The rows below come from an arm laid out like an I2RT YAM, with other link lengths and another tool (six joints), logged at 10 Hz.
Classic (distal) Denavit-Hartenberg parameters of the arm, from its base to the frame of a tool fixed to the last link. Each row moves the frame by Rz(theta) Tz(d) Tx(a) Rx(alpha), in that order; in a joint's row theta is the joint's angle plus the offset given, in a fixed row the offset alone. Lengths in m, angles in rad.
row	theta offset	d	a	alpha
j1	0	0.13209	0.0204	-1.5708
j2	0	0	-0.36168	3.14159
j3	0.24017	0	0.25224	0
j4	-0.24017	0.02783	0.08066	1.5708
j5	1.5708	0.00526	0	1.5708
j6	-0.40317	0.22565	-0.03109	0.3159
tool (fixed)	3.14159	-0.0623	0	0
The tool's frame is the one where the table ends.
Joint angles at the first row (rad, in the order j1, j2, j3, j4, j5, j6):
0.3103, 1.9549, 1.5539, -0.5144, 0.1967, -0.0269
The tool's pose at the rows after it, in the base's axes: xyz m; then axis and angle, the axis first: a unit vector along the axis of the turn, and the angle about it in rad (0 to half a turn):
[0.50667, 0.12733, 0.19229, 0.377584, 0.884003, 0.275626, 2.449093]
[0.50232, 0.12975, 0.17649, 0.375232, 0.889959, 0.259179, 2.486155]
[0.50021, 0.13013, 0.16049, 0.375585, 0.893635, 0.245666, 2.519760]
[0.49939, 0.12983, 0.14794, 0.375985, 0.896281, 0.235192, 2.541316]
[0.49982, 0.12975, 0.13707, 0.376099, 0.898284, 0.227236, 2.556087]
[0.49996, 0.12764, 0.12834, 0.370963, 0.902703, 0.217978, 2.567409]
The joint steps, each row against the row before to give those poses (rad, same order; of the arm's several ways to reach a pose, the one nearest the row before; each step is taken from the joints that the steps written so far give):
0.0134, 0.0236, -0.0007, -0.0366, -0.0008, -0.0004
0.0072, 0.0271, 0.0000, -0.0222, 0.0004, -0.0004
0.0008, 0.0298, 0.0000, -0.0129, -0.0038, 0.0004
0.0000, 0.0240, -0.0008, -0.0050, 0.0000, -0.0004
0.0000, 0.0221, 0.0000, 0.0008, 0.0011, -0.0007
-0.0019, 0.0176, 0.0000, -0.0008, 0.0038, -0.0141

